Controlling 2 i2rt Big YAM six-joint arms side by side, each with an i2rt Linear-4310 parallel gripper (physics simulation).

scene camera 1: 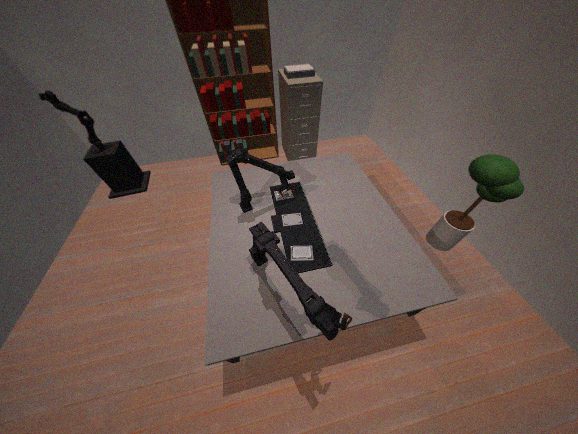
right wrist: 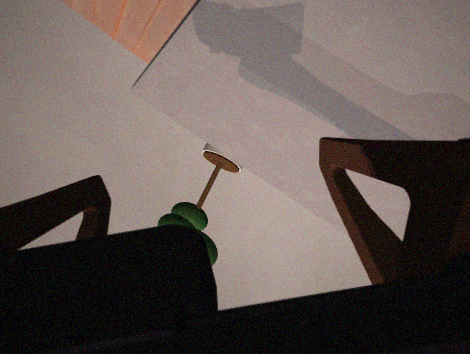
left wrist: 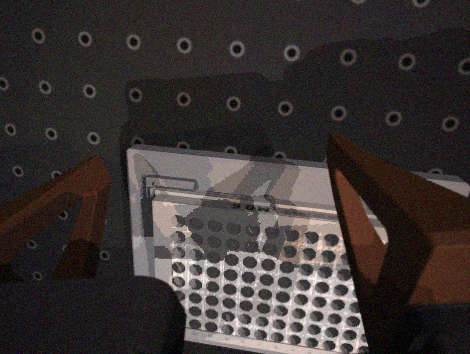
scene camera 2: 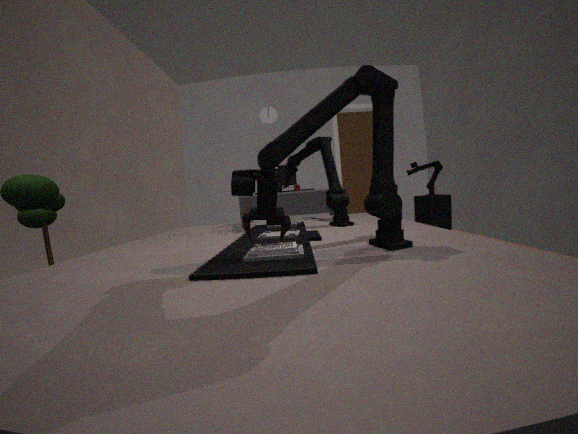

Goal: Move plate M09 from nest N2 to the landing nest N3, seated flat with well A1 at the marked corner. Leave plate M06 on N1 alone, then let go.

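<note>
A white welled plate [scene camera 1: 284,195] [scene camera 2: 274,248] [left wrist: 260,280] sits in a pale nest [left wrist: 142,255] on the black perforated board [scene camera 1: 316,261] [scene camera 2: 250,270] [left wrist: 210,72]. Its label is upside down in the left wrist view; I cannot surely read the last digit. My left gripper [scene camera 1: 285,189] [scene camera 2: 266,237] [left wrist: 212,156] is open above it, off-centre: one fingertip is outside the nest's left edge, the other overlaps its right part. Well A1 does not show. A middle white item [scene camera 1: 292,219] and a lower one [scene camera 1: 301,252] are too small to identify as plate or nest. My right gripper [scene camera 1: 346,320] [right wrist: 213,169] is open and empty.
The right arm reaches over the table's [scene camera 1: 240,320] lower edge in scene camera 1, away from the board. A potted plant [scene camera 1: 452,227] [right wrist: 220,162] stands beyond the table. A bookshelf [scene camera 1: 274,100] and a filing cabinet [scene camera 1: 300,115] stand behind it.
</note>
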